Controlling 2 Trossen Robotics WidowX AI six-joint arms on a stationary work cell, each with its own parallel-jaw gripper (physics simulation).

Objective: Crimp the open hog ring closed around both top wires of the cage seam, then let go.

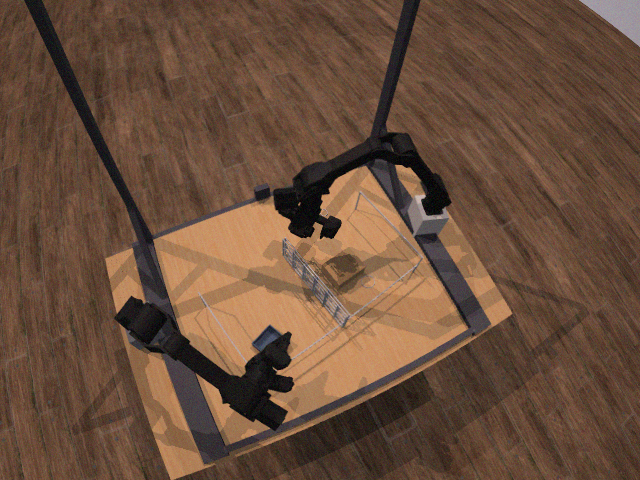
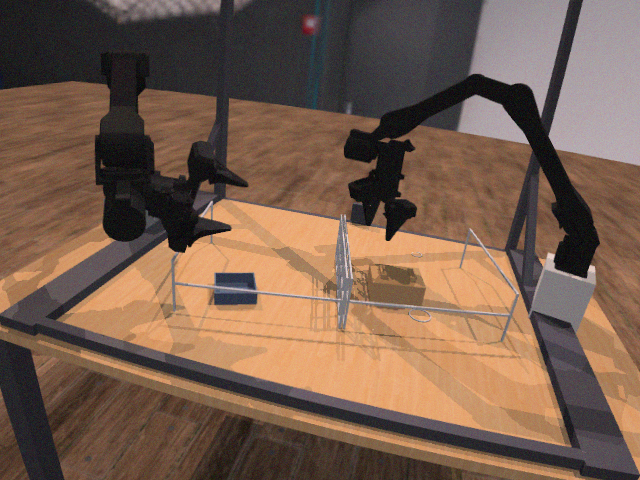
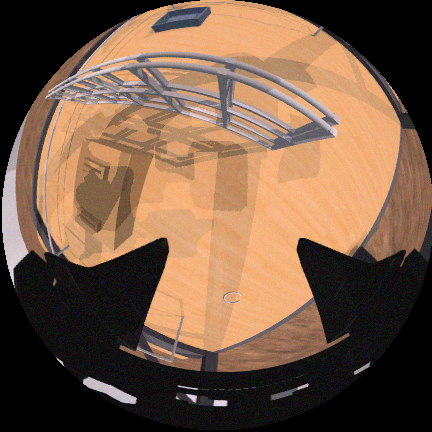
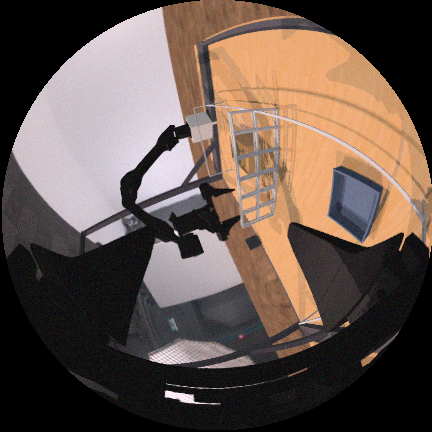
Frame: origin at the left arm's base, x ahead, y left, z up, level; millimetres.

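Where they show: left gripper, between the fingertips: (image 2: 377,233) (image 3: 235,245) (image 4: 238,202); right gripper, between the fingertips: (image 1: 283,337) (image 2: 239,207) (image 4: 222,231); left arm's base, origin of its link: (image 1: 432,206) (image 2: 570,267) (image 4: 188,129).
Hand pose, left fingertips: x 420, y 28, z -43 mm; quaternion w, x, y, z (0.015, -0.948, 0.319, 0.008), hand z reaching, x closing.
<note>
Things, the pixels of their top centre, and the offset from my left fingertips.
- thin open ring, centre of its top: (image 3: 232,297) (image 2: 417,253) 76 mm back, 111 mm right, 71 mm down
- thin ring, centre of its top: (image 2: 420,314) 173 mm back, 161 mm left, 71 mm down
- brown block, centre of its top: (image 3: 87,195) (image 2: 397,271) (image 4: 235,154) (image 1: 344,264) 98 mm back, 115 mm left, 20 mm down
- blue tray, centre of its top: (image 4: 350,205) (image 2: 235,282) (image 1: 270,342) 154 mm ahead, 325 mm left, 48 mm down
The cage seam (image 1: 314,281) (image 2: 343,273) (image 3: 226,97) (image 4: 258,153) stands upright mid-table, with two wires running side by side along its top. I cannot make out a ring around them. A thin open ring (image 2: 417,256) (image 3: 223,298) lies on the table towards the back; another thin ring (image 2: 419,321) lies nearer the front. My left gripper (image 1: 316,233) (image 2: 378,230) (image 3: 235,245) is open and empty, above the table beside the seam's far end and apart from it. My right gripper (image 1: 289,360) (image 2: 238,206) is open and empty, well away from the seam.
A brown block (image 1: 348,267) (image 2: 395,293) (image 3: 135,195) stands close beside the seam. A blue tray (image 2: 235,299) (image 3: 192,22) (image 4: 345,225) sits on the other side. Thin wire frames (image 2: 430,310) (image 2: 258,293) rise above the table around both sides.
</note>
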